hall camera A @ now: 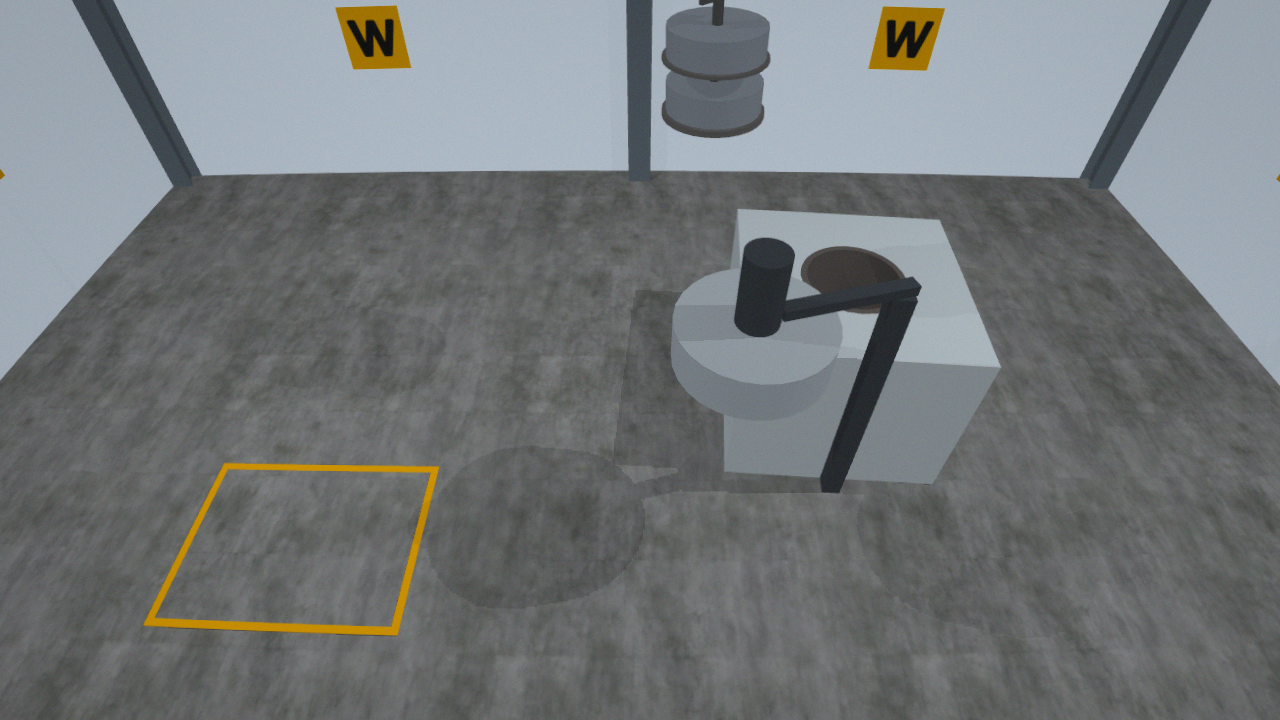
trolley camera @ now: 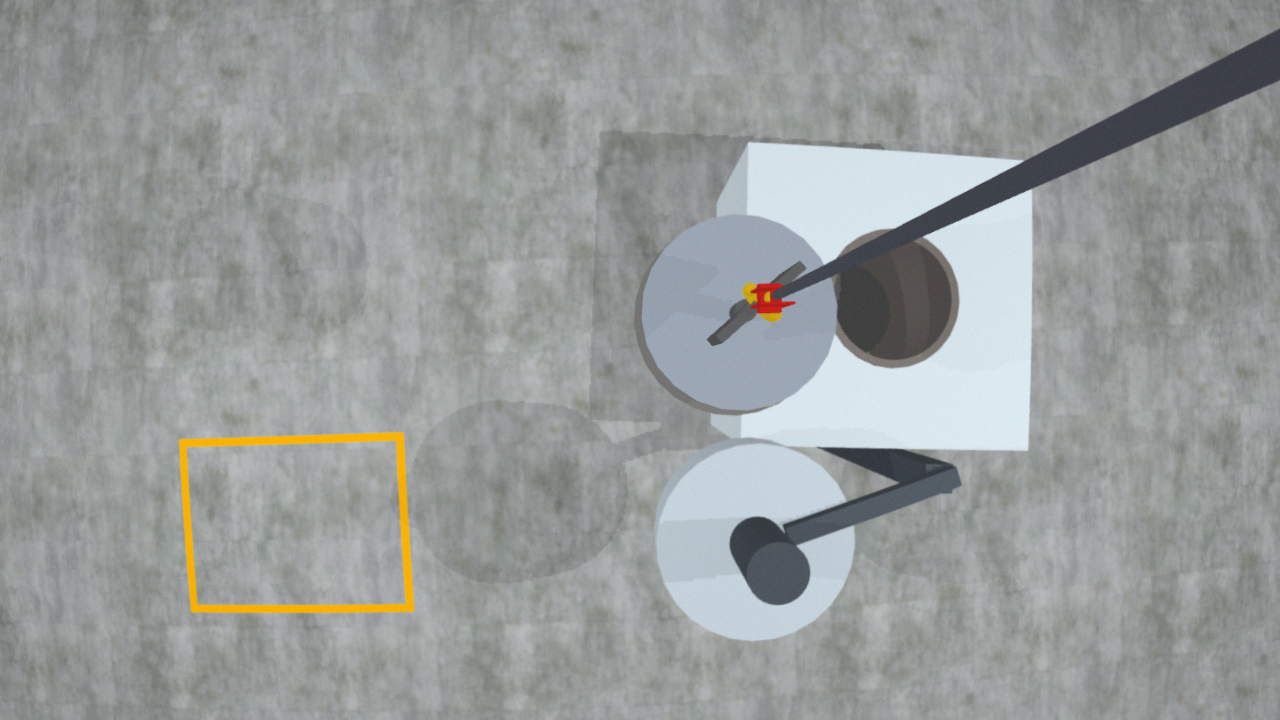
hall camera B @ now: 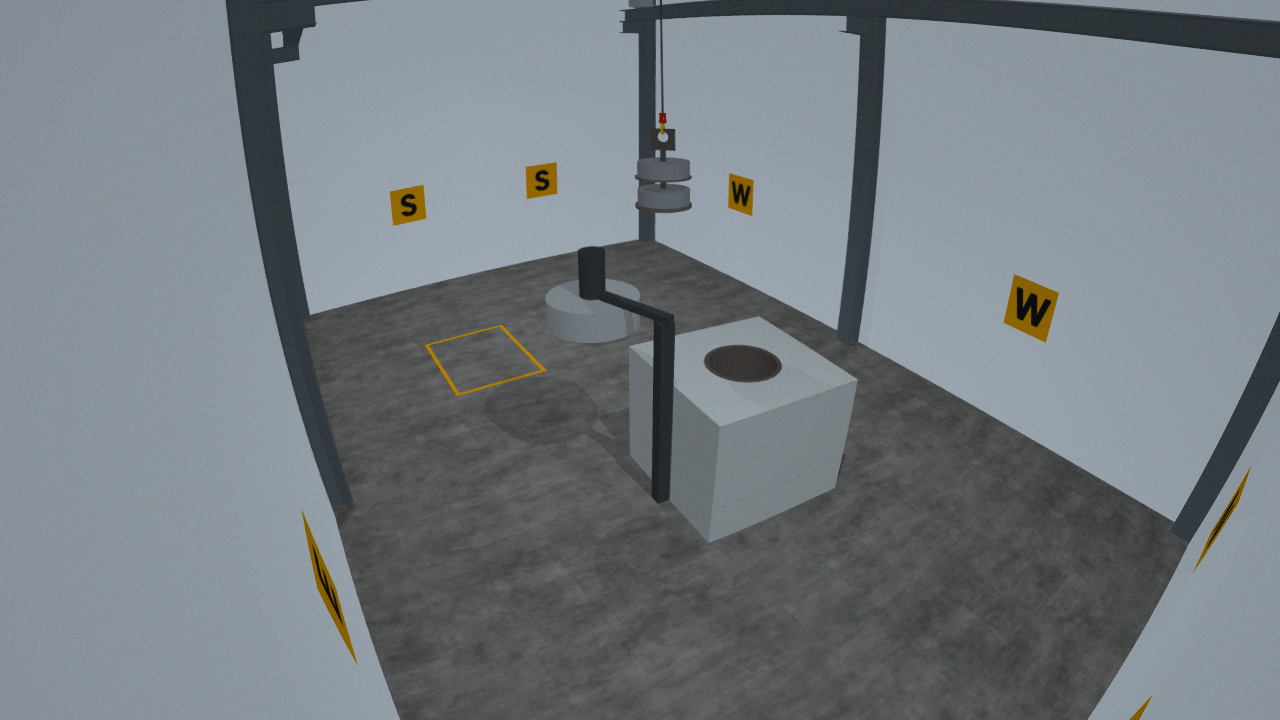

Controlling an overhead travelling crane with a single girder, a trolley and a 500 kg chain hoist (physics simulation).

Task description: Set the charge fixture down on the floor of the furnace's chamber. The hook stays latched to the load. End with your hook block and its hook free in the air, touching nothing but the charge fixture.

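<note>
The charge fixture (hall camera A: 713,98) (hall camera B: 663,197) (trolley camera: 698,349), two grey discs with brown rims on a rod with a lifting plate, hangs upright in the air. My hook (hall camera B: 662,130) (trolley camera: 766,300), yellow under a red block, is shut on its lifting plate; it is out of view in hall camera A. The furnace (hall camera A: 832,420) (hall camera B: 778,456) (trolley camera: 984,268) is a white box with a round brown-rimmed opening (hall camera A: 850,275) (hall camera B: 742,363) (trolley camera: 899,300) in its top. In the trolley view the fixture overlaps the furnace's left edge, left of the opening. The chamber floor is mostly hidden.
A round grey lid (hall camera A: 716,358) (hall camera B: 572,320) (trolley camera: 698,546) with a black cylinder is carried by a dark swing arm on a post (hall camera A: 863,402) (hall camera B: 662,411) beside the furnace. An orange square (hall camera A: 327,467) (hall camera B: 442,368) (trolley camera: 299,608) is marked on the floor. Columns stand along the walls.
</note>
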